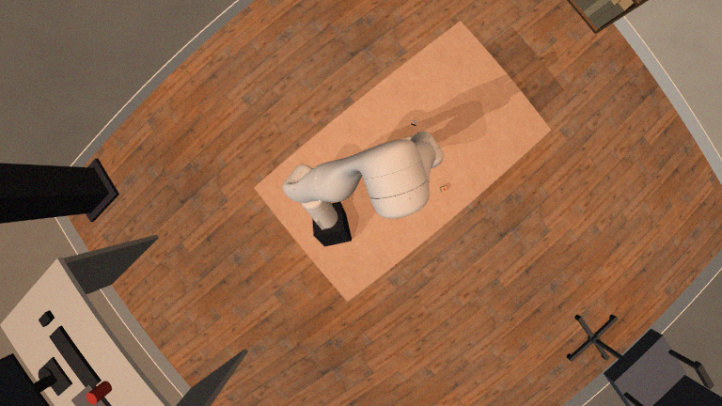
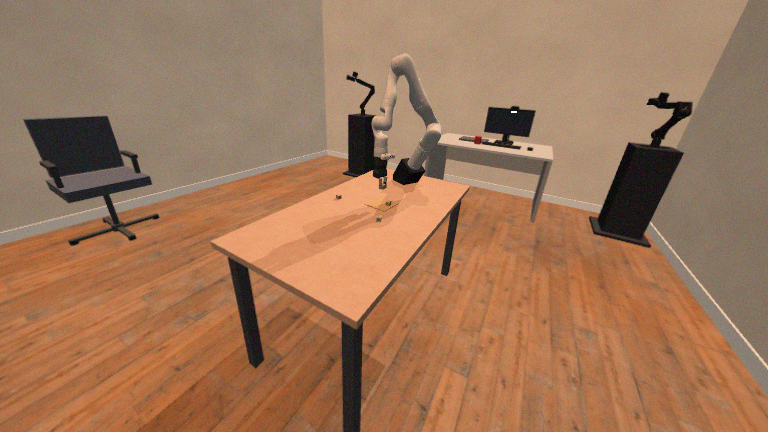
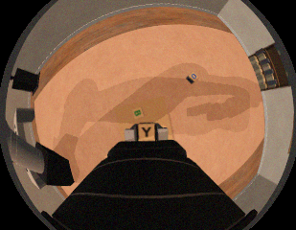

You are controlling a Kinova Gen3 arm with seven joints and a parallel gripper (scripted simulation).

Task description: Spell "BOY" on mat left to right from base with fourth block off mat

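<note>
Now: the mat 10 mm behind my hand, 10 mm to the right of it and 120 mm below it.
</note>
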